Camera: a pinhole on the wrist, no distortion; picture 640 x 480 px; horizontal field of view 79.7 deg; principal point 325.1 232.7 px. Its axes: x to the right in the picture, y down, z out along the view. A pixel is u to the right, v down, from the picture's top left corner.
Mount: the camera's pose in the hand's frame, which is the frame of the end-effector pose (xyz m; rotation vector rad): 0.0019 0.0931 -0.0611 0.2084 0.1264 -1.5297
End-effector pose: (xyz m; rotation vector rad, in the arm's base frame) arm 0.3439 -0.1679 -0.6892 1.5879 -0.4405 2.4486
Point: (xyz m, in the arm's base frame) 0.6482 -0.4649 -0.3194
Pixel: 220 408
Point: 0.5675 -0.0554 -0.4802
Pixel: 585 349
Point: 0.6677 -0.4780 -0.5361
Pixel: 182 262
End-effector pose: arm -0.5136 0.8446 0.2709 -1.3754 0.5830 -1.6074
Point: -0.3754 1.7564 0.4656
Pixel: outside the picture
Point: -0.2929 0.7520 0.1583
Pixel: 4 322
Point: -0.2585 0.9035 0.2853
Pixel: 300 210
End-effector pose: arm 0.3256 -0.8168 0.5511 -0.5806 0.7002 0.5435
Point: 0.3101 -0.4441 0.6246
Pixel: 34 305
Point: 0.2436 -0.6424 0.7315
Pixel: 191 40
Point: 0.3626 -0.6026 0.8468
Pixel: 290 126
